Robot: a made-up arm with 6 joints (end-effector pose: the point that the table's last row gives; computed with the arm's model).
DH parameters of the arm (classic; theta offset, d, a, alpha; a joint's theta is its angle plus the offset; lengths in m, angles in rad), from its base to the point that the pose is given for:
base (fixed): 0 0.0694 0 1.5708
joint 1: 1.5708 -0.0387 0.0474 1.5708
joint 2: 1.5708 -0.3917 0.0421 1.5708
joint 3: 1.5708 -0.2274 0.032 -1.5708
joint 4: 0.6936 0 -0.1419 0
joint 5: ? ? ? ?
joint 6: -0.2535 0 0.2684 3.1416
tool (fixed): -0.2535 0.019 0 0
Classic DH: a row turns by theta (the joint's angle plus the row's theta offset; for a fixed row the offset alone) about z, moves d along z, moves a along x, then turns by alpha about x.
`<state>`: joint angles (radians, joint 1 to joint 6).
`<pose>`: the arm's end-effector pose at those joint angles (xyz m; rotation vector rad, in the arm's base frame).
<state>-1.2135 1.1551 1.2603 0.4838 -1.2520 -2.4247</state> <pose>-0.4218 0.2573 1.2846 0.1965 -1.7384 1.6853</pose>
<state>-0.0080 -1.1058 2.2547 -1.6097 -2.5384 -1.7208</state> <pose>-1.1636 -0.5519 0.6060 0.2516 -2.5313 0.1816</pose>
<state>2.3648 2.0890 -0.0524 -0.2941 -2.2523 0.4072</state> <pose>0.0600 -0.3048 -0.9149 -2.3176 0.3945 0.0355</pose>
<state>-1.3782 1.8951 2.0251 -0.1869 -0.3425 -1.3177</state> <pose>-0.6702 0.3164 1.2633 0.5103 -1.9344 0.7182</pose>
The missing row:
joint 5: -0.6936 0.7665 0.0611 -1.5708
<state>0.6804 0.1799 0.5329 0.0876 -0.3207 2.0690</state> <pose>-0.5576 0.4074 -0.3784 0.8919 -0.4611 -1.3330</pose>
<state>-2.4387 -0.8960 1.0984 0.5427 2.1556 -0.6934</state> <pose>0.8730 0.0198 1.1440 0.6804 -0.7512 -0.2779</pose>
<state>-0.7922 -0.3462 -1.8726 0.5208 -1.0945 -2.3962</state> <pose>0.3118 -0.1522 -0.3440 -0.6171 1.1297 0.7796</pose>
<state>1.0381 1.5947 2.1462 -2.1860 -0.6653 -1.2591</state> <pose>-0.1090 0.4193 -1.2918 -1.1727 1.0827 0.7490</pose>
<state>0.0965 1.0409 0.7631 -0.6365 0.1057 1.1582</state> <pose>-0.7516 0.3230 0.3569 1.4810 -0.1566 -0.4593</pose>
